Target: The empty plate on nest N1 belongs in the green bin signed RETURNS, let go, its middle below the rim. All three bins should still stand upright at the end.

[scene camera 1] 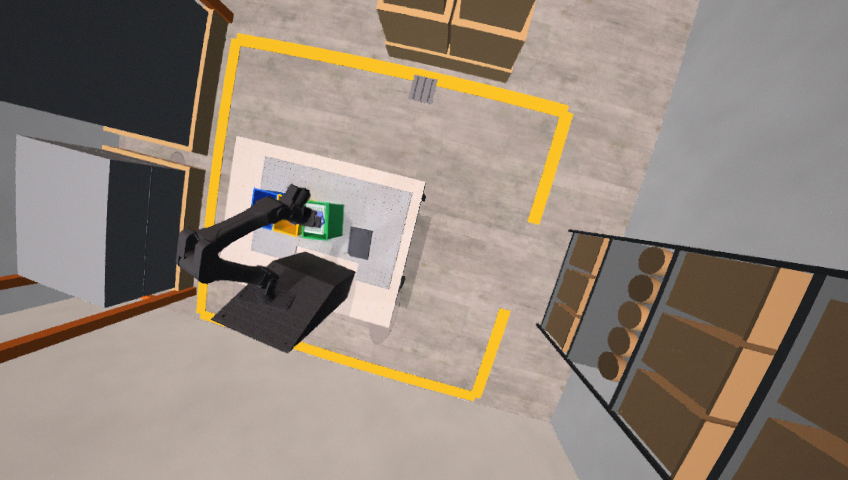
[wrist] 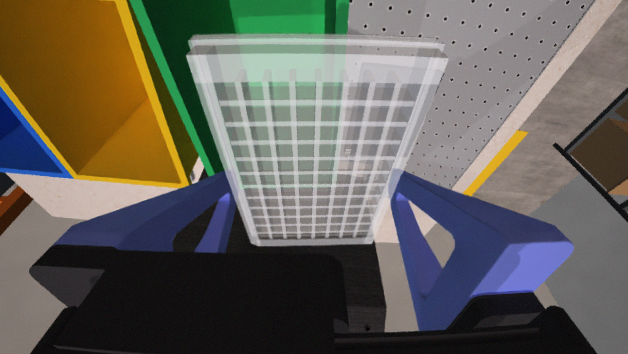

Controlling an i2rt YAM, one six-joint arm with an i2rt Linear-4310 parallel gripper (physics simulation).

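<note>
The clear gridded plate is between the two blue fingers of my gripper, which is shut on its long sides. The plate is over the green bin. In the wrist view the bin's green wall shows through the plate's left and middle part, and the plate's right part overlaps the pegboard. Its exact height over the rim is hard to tell. The yellow bin and the blue bin stand upright to the left. Signs are not readable.
The perforated board lies on the pale table. A dark rectangular pad lies on the board, right of the green bin. The arm's black pedestal stands at the table's front edge.
</note>
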